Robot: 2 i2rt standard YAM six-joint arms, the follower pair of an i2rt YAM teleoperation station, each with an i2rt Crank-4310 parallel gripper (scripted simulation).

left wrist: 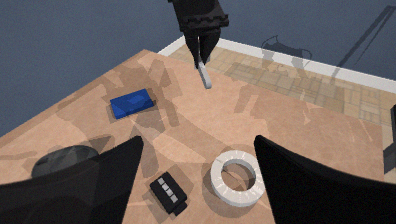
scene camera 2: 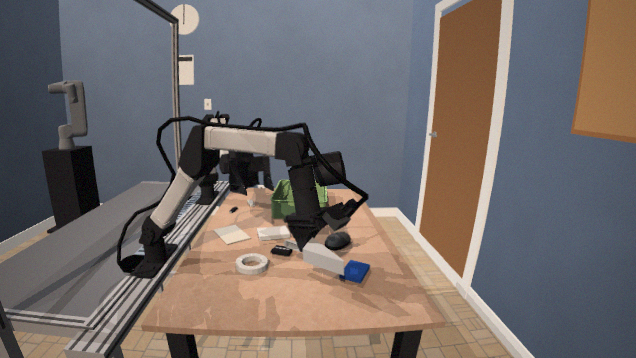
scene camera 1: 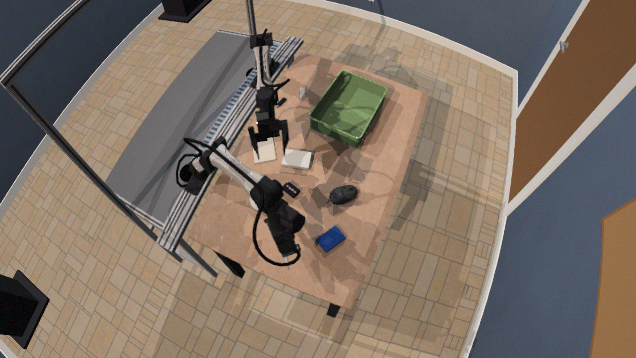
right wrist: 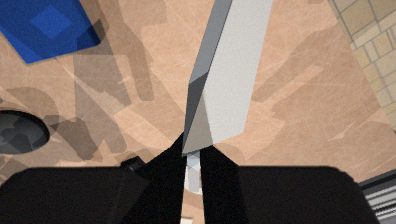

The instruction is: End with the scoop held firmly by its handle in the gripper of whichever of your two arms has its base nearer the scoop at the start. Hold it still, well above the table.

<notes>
In view: the left gripper (scene camera 2: 260,191), the right gripper (scene camera 2: 303,250), a grey scoop (scene camera 2: 314,253), a small black block (left wrist: 169,193) and a blue box (left wrist: 128,104).
The left gripper is seen too in the left wrist view (left wrist: 198,138). The right gripper also shows in the left wrist view (left wrist: 199,66) and in the right wrist view (right wrist: 193,134).
</notes>
